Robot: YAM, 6 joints.
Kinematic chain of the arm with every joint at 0, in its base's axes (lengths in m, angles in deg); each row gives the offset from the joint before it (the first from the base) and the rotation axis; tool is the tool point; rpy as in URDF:
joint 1: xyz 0 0 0.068 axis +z
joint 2: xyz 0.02 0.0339 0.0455 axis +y
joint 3: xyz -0.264 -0.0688 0 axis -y
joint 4: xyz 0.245 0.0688 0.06 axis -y
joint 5: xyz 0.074 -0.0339 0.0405 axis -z
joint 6: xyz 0.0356 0 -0.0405 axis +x
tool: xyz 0 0 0 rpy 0 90 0
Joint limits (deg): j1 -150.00..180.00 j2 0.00..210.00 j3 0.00..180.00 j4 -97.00..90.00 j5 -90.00..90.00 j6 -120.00..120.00
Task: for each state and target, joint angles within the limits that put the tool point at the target. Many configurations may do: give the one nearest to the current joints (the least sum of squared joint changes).
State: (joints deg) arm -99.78 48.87 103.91 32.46 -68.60 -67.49
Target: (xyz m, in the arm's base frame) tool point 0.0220 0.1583 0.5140
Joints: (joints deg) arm -85.42 16.98 76.01 29.68 -76.23 -67.49
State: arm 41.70 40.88 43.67 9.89 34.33 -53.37
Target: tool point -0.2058 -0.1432 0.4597
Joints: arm 28.63 0.00 72.37 30.90 49.49 -53.37
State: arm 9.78 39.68 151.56 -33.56 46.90 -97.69
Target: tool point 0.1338 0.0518 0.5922
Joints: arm 30.82 69.45 118.79 -45.60 42.55 -97.69
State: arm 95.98 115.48 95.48 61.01 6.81 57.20
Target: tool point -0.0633 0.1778 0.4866
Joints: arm 110.52 64.15 57.52 78.81 4.90 57.20
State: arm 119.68 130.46 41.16 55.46 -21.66 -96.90
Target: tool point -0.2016 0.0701 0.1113
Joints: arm 155.76 91.68 7.52 68.31 -31.99 -96.90
